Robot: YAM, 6 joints.
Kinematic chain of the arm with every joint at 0, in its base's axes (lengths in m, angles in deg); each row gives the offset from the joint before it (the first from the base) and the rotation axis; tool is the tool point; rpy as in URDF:
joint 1: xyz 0 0 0.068 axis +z
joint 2: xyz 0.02 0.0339 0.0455 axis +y
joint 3: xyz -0.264 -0.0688 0 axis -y
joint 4: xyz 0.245 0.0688 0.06 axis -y
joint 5: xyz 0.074 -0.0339 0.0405 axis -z
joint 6: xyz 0.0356 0 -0.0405 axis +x
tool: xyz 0 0 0 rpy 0 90 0
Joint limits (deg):
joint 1: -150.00..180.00
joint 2: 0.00..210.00
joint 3: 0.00..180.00
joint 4: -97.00..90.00
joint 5: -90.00..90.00
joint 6: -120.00..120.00
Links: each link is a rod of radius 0.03 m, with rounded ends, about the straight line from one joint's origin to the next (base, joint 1, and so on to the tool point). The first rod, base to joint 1, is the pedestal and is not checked.
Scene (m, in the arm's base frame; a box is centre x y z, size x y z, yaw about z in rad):
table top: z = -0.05
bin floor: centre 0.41 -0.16 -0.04 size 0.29 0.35 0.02 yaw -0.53
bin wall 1: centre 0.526 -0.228 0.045 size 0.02 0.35 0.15 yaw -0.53
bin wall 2: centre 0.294 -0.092 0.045 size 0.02 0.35 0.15 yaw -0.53
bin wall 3: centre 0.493 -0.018 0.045 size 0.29 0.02 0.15 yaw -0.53
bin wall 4: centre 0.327 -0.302 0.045 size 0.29 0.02 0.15 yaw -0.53
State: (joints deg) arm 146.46 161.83 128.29 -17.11 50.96 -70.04
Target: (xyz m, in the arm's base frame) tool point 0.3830 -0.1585 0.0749
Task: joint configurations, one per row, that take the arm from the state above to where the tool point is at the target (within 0.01 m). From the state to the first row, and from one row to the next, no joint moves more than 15 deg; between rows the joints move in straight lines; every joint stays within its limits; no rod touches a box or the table.
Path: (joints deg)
1: 132.74 158.03 125.11 -19.38 51.89 -70.04
2: 119.03 154.23 121.92 -21.65 52.82 -70.04
3: 105.31 150.43 118.74 -23.92 53.75 -70.04
4: 91.60 146.63 115.56 -26.19 54.67 -70.04
5: 77.88 142.83 112.37 -28.46 55.60 -70.04
6: 64.17 139.02 109.19 -30.73 56.53 -70.04
7: 50.45 135.22 106.01 -33.00 57.46 -70.04
8: 36.73 131.42 102.82 -35.27 58.39 -70.04
9: 23.02 127.62 99.64 -37.55 59.32 -70.04
10: 9.30 123.82 96.46 -39.82 60.25 -70.04
11: -4.41 120.02 93.27 -42.09 61.18 -70.04
12: -18.13 116.22 90.09 -44.36 62.10 -70.04
13: -18.16 124.82 88.17 -43.17 61.42 -70.04
14: -18.18 133.43 86.25 -41.99 60.73 -70.04

